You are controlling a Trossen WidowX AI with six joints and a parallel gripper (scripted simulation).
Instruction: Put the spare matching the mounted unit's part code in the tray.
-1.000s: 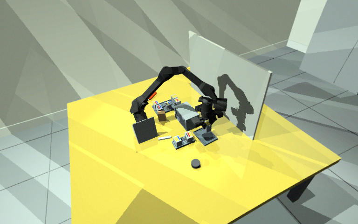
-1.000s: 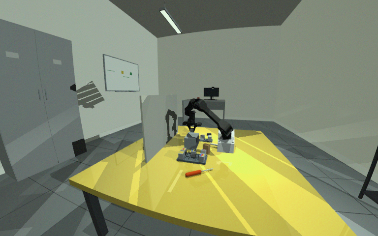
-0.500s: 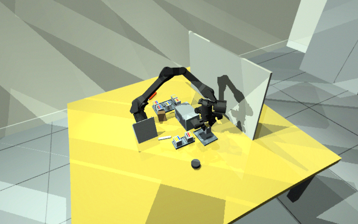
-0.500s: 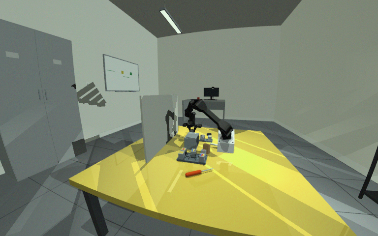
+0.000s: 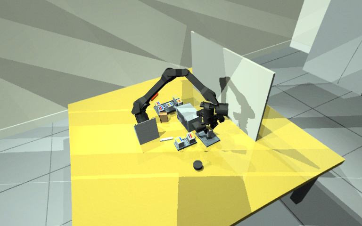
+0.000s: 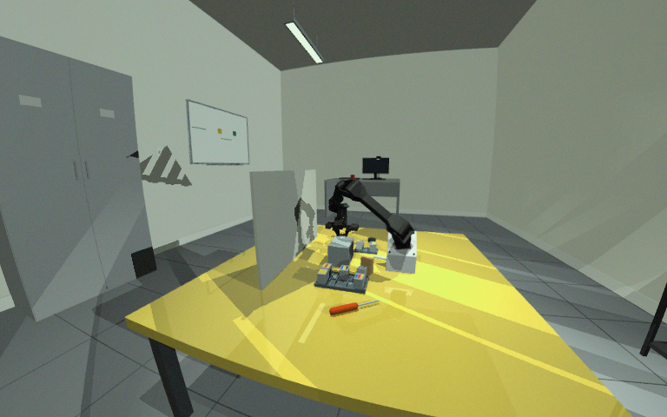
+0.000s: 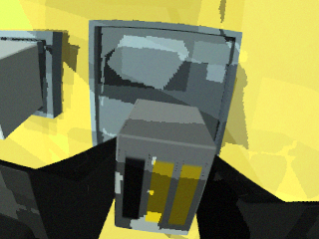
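Now: the flat tray 40 mm below my gripper tip. Round my gripper tip: mounted unit (190 mm to the left, 20 mm behind, 10 mm above); grey spare (20 mm above); rack (140 mm behind, 40 mm to the left, 40 mm below).
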